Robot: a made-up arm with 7 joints. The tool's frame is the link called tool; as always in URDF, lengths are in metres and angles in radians.
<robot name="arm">
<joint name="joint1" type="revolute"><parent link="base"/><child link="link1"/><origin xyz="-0.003 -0.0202 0.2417" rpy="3.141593 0 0"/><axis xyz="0 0 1"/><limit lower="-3.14" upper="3.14"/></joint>
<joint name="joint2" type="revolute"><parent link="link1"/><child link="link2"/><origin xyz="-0.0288 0.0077 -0.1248" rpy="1.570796 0 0"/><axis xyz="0 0 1"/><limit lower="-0.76" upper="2.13"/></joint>
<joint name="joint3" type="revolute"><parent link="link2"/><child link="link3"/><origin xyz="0.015 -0.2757 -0.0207" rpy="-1.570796 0 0"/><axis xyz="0 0 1"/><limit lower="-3.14" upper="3.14"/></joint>
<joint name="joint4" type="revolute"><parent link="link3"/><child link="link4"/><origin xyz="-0.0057 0.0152 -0.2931" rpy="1.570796 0 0"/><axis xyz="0 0 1"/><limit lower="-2.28" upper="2.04"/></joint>
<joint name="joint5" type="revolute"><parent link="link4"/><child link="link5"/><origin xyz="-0.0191 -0.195 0.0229" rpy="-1.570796 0 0"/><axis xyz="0 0 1"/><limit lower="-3.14" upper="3.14"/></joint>
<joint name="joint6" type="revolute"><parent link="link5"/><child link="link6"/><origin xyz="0.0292 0.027 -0.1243" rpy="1.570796 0 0"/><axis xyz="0 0 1"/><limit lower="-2.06" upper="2.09"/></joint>
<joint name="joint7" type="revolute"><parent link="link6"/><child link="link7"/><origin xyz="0.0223 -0.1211 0.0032" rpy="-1.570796 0 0"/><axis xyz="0 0 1"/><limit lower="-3.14" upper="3.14"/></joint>
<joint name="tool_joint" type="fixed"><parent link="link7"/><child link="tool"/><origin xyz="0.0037 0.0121 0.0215" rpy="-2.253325 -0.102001 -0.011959"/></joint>
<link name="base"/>
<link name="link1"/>
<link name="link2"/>
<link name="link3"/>
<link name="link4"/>
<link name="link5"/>
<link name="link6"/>
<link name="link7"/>
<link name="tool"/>
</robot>
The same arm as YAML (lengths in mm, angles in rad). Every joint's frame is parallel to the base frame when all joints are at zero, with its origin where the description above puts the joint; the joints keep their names.
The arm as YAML. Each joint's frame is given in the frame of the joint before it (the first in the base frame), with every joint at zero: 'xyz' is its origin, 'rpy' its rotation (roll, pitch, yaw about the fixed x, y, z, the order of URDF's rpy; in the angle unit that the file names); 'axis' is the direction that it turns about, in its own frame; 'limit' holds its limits. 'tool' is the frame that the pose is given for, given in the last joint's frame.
units:
  length: mm
  angle: rad
joints:
  - name: joint1
    type: revolute
    origin:
      xyz: [-3.0, -20.2, 241.7]
      rpy: [0.0, 0.0, 0.0]
    axis: [0.0, 0.0, -1.0]
    limit:
      lower: -3.14
      upper: 3.14
  - name: joint2
    type: revolute
    origin:
      xyz: [-28.8, -7.7, 124.8]
      rpy: [0.0, 0.0, 0.0]
    axis: [0.0, 1.0, 0.0]
    limit:
      lower: -0.76
      upper: 2.13
  - name: joint3
    type: revolute
    origin:
      xyz: [15.0, -20.7, 275.7]
      rpy: [0.0, 0.0, 0.0]
    axis: [0.0, 0.0, -1.0]
    limit:
      lower: -3.14
      upper: 3.14
  - name: joint4
    type: revolute
    origin:
      xyz: [-5.7, -15.2, 293.1]
      rpy: [0.0, 0.0, 0.0]
    axis: [0.0, 1.0, 0.0]
    limit:
      lower: -2.28
      upper: 2.04
  - name: joint5
    type: revolute
    origin:
      xyz: [-19.1, 22.9, 195.0]
      rpy: [0.0, 0.0, 0.0]
    axis: [0.0, 0.0, -1.0]
    limit:
      lower: -3.14
      upper: 3.14
  - name: joint6
    type: revolute
    origin:
      xyz: [29.2, -27.0, 124.3]
      rpy: [0.0, 0.0, 0.0]
    axis: [0.0, 1.0, 0.0]
    limit:
      lower: -2.06
      upper: 2.09
  - name: joint7
    type: revolute
    origin:
      xyz: [22.3, 3.2, 121.1]
      rpy: [0.0, 0.0, 0.0]
    axis: [0.0, 0.0, -1.0]
    limit:
      lower: -3.14
      upper: 3.14
tool:
  origin:
    xyz: [3.7, -12.1, -21.5]
    rpy: [0.8883, 0.102, 0.012]

